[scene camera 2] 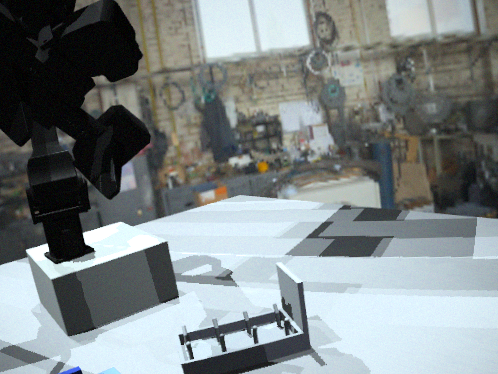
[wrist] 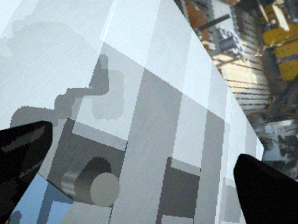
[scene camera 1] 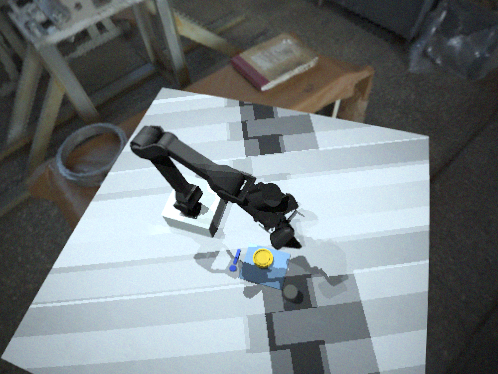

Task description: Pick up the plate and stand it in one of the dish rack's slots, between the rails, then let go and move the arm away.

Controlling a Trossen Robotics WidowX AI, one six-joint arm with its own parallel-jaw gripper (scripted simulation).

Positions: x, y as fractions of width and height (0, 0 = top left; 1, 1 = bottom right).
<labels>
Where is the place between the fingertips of my gripper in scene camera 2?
0.15, 0.46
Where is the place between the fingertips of my gripper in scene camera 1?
0.60, 0.64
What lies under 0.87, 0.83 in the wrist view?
My gripper.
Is my gripper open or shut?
Open.
</labels>
